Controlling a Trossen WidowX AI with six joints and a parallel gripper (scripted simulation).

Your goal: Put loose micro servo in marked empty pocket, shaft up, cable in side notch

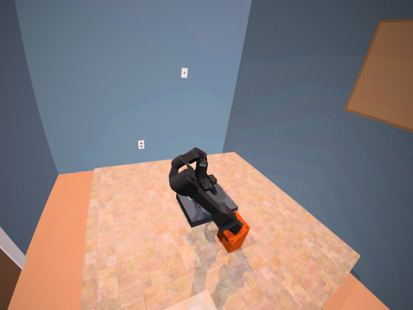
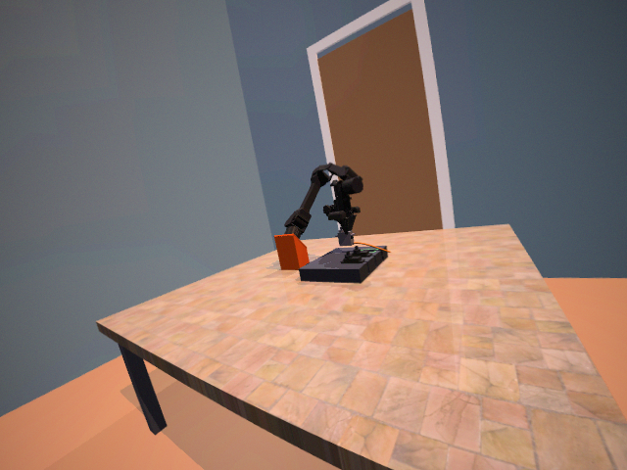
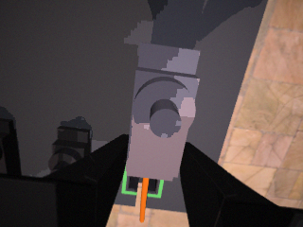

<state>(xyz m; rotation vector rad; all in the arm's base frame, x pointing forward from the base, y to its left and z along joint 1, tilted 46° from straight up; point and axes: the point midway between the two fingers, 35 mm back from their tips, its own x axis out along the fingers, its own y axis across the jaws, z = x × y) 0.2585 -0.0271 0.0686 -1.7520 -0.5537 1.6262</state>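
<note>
My gripper tip is 100 mm above the dark deck, 70 mm to the left of it and 40 mm past it.
</note>
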